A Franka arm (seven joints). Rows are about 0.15 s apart.
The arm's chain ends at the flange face. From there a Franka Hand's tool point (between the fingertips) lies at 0.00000 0.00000 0.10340 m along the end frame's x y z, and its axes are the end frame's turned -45 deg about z.
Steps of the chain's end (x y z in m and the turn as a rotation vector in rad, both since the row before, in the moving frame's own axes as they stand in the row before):
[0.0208 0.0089 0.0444 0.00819 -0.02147 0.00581]
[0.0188 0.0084 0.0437 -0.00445 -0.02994 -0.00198]
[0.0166 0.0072 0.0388 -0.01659 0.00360 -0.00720]
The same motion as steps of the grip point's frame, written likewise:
[0.0074 0.0188 0.0444 0.02097 -0.00939 0.00581]
[0.0048 0.0174 0.0437 0.01802 -0.02432 -0.00198]
[0.0057 0.0183 0.0388 -0.01428 -0.00919 -0.00720]

